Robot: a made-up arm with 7 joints.
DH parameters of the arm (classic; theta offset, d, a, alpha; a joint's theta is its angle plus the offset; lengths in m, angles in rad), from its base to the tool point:
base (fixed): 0 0 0 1.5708
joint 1: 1.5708 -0.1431 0 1.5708
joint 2: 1.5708 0 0 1.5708
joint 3: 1.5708 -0.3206 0 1.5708
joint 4: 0 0 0 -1.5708
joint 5: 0 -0.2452 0 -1.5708
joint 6: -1.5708 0 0 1.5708
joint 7: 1.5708 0 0 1.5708
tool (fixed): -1.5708 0 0 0
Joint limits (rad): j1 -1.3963..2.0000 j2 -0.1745..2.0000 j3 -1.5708..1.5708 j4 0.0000..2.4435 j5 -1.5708..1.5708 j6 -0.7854..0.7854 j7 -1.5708..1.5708
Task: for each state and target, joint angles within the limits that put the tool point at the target. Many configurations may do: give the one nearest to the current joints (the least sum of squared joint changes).
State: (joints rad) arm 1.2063 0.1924 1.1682 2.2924 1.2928 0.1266 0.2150
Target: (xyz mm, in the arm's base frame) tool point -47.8 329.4 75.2
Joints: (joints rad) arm 1.3888 1.0611 1.1445 2.4417 1.2928 0.1266 0.2150
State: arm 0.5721 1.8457 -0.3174 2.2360 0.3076 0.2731 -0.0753
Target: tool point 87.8 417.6 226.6
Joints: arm 0.9355 2.0000 -0.2353 1.7531 0.3076 0.2731 -0.0753
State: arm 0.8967 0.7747 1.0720 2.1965 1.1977 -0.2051 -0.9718
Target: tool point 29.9 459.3 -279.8
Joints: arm 0.1065 0.2295 1.5708 1.4672 1.1977 -0.2051 -0.9718
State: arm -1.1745 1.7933 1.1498 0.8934 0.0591 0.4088 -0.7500
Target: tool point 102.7 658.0 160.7
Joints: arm -0.5449 1.7131 1.5316 0.4918 0.0591 0.4088 -0.7500
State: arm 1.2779 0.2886 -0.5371 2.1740 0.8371 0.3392 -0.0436
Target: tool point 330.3 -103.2 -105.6
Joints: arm 0.8592 -0.1317 -0.9798 1.4560 0.8371 0.3392 -0.0436
